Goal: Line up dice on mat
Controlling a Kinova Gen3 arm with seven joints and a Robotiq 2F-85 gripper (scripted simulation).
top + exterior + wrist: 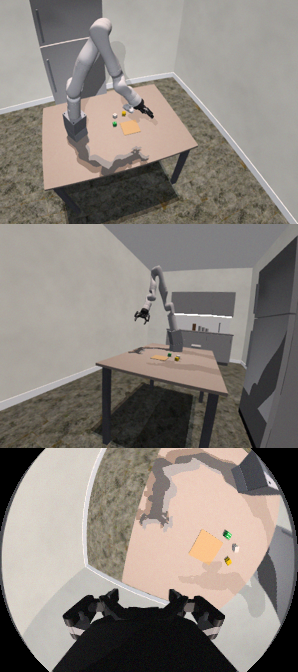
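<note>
My gripper is now 380 mm to the right of the white die, 310 mm above it and 90 mm past it. From my hand the other things lie so: mat: 320 mm below, 220 mm to the left, 20 mm behind; then green die: 310 mm below, 290 mm to the left, 130 mm behind; then yellow die: 380 mm to the left, 310 mm below, 10 mm behind.
</note>
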